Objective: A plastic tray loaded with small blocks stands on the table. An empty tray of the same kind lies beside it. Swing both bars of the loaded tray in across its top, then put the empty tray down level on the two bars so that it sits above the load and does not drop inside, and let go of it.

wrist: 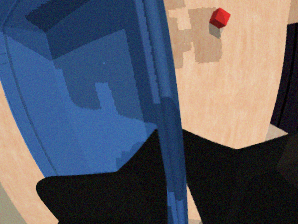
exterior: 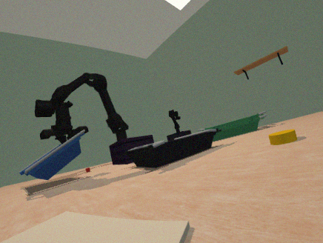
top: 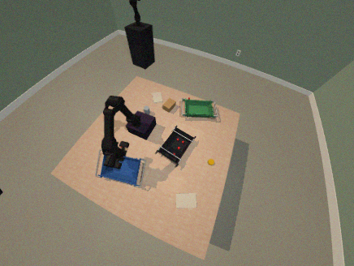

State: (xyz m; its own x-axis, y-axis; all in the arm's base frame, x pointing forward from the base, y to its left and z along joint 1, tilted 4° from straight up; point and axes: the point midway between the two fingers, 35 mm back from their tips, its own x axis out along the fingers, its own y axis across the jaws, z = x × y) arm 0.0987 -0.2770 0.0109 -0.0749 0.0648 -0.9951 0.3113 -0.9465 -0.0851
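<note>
Now: the blue tray 80 mm to the right of my gripper tip, 20 mm ahead of it and 10 mm below it. The rest, counted from my gripper tip: yellow disc 590 mm ahead, 340 mm to the left, 90 mm below; tan box 660 mm to the left, 70 mm below, 10 mm behind.
</note>
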